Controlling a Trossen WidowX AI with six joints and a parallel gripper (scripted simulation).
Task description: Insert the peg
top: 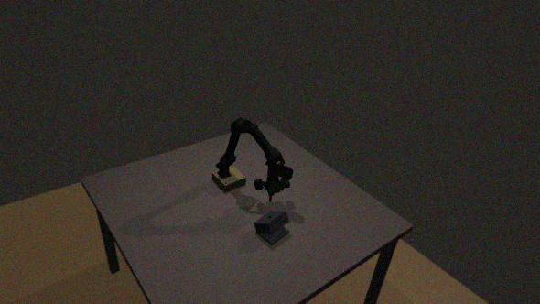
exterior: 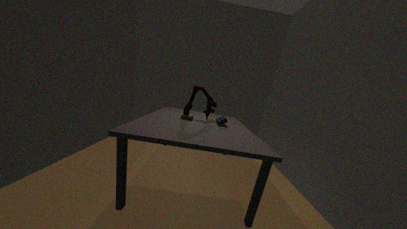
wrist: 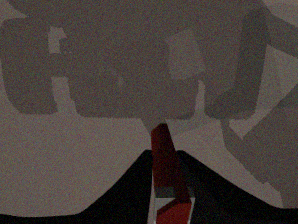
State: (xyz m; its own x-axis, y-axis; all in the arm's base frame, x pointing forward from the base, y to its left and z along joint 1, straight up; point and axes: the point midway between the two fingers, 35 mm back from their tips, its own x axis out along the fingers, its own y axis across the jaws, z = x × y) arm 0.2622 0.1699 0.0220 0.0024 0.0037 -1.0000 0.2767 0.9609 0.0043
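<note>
Now: gripper tip 200 mm short of the sloped panel, 100 mm to the left of it and 20 mm below it. Also, from my gripper tip: red peg 20 mm above.
</note>
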